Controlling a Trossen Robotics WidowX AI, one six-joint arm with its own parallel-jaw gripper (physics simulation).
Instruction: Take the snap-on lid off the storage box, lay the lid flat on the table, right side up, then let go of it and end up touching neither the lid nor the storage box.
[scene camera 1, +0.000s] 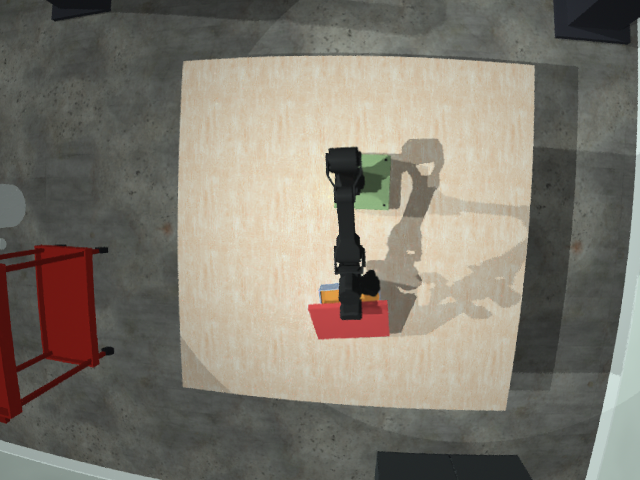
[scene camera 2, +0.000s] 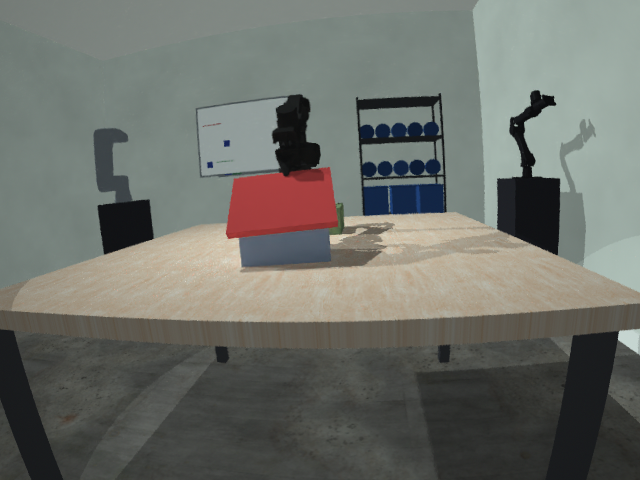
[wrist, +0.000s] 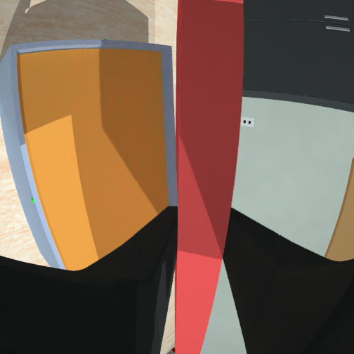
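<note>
The red lid (scene camera 1: 330, 328) (scene camera 2: 281, 204) (wrist: 210, 100) is steeply tilted at the side of the storage box away from the arm's base. In scene camera 2 its lower edge overlaps the box's upper part; whether they touch cannot be told. The storage box (scene camera 2: 284, 248) (wrist: 10, 125) is blue-grey with an orange inside, stands upright on the table (scene camera 1: 248, 232) (scene camera 2: 180, 289), and its top is uncovered. My gripper (scene camera 1: 350, 314) (wrist: 198, 215) is shut on the lid's upper edge, one black finger on each face. The fingertips are hidden in scene camera 2.
A green base plate (scene camera 1: 381, 198) (scene camera 2: 339, 219) lies under the arm's base, behind the box in scene camera 2. The arm reaches from there over the box. A red frame-like piece of furniture (scene camera 1: 67, 304) stands on the floor beyond the table's left edge in scene camera 1.
</note>
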